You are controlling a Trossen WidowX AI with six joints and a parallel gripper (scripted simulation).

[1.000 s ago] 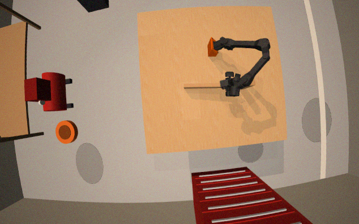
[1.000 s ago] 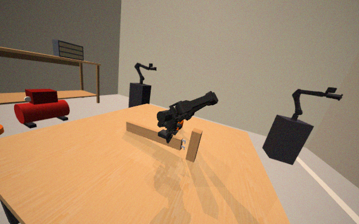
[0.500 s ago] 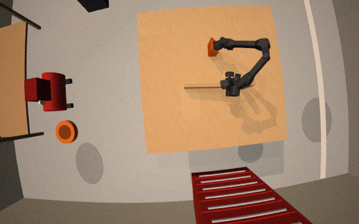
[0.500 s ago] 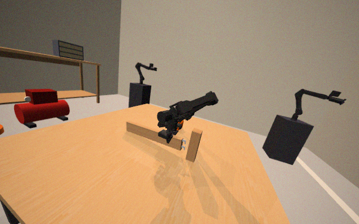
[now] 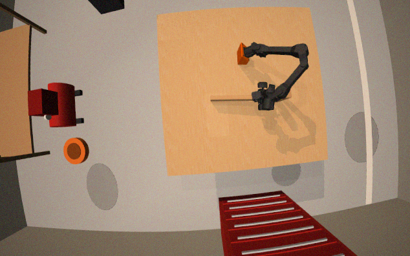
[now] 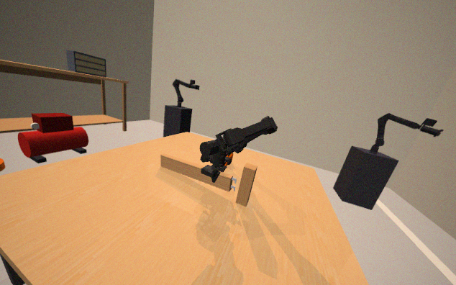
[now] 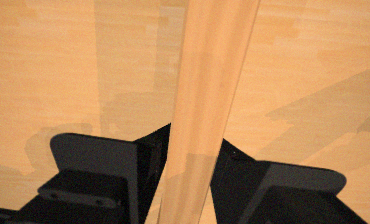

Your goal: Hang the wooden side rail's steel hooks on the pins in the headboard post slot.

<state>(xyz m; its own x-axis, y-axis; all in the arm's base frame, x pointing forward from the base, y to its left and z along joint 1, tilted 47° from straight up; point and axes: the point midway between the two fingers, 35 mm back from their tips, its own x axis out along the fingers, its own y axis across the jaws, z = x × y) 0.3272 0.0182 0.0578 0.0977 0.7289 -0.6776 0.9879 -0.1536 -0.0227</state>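
The headboard post lies 10 mm ahead of my gripper tip, 150 mm to the left of it and 40 mm above it.
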